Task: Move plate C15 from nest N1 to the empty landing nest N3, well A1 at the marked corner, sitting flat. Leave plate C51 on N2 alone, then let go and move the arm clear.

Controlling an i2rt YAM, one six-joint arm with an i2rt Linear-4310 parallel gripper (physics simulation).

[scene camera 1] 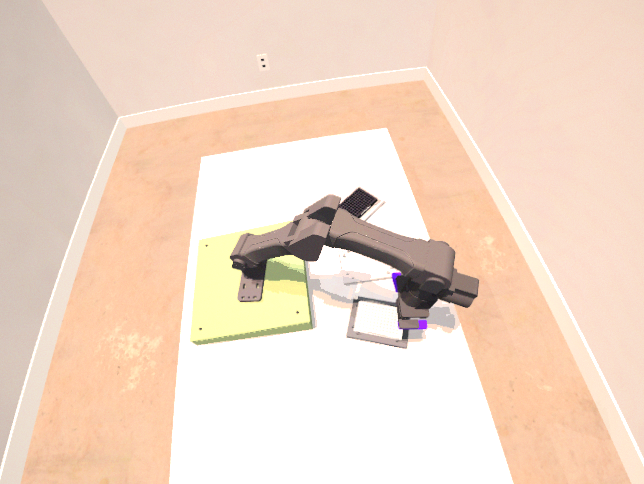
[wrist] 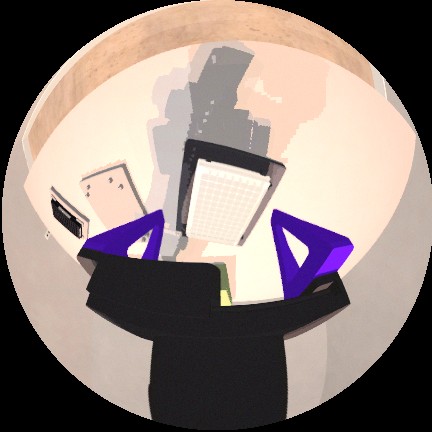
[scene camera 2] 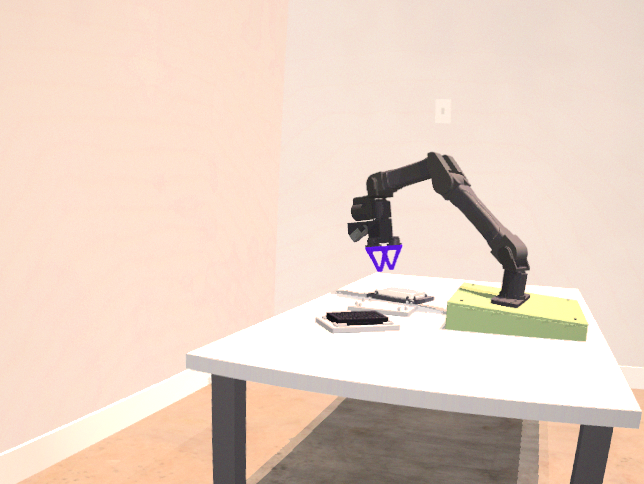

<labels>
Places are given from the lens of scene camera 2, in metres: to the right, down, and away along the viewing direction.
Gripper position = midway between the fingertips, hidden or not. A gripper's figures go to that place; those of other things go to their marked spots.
gripper [scene camera 2: 385, 270]: 0.19, 0.09, 1.76
black perforated plate [scene camera 2: 351, 318]: 0.07, 0.17, 1.33
</labels>
